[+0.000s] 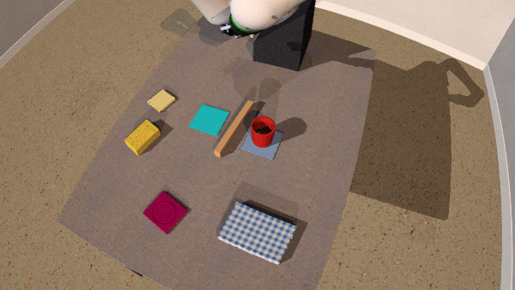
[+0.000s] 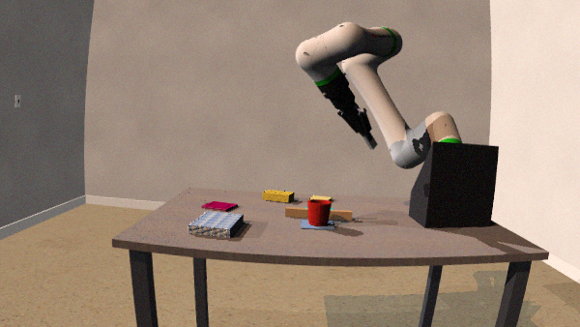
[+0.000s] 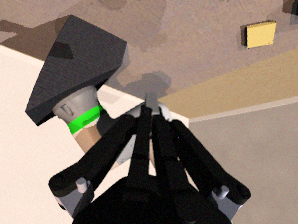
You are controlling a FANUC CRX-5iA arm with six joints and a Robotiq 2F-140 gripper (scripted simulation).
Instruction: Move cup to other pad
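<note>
My hand is 240 mm above the red cup, 170 mm short of it and 140 mm to the right of it. From my hand the other things lie so: wooden rail: 260 mm below, 170 mm ahead, 50 mm to the left.
</note>
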